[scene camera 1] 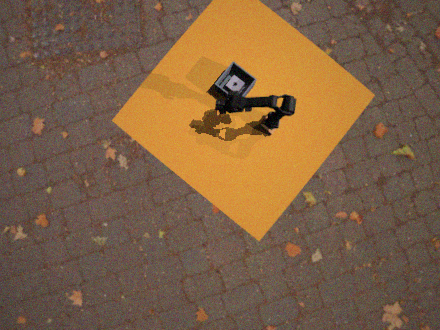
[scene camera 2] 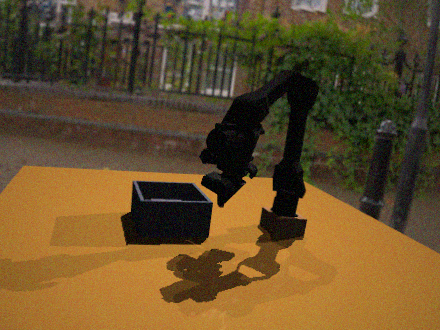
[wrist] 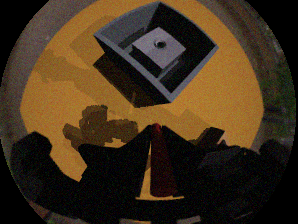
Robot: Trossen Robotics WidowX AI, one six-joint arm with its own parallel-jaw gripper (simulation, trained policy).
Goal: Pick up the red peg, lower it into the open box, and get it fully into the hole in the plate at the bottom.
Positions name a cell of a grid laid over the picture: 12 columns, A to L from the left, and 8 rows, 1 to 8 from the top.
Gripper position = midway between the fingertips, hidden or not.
In view: my gripper (scene camera 2: G5), a dark box (scene camera 2: F6) and a grey plate (wrist: G2).
The dark box also shows in scene camera 1 (scene camera 1: G2). My gripper also shows in the wrist view (wrist: G5).
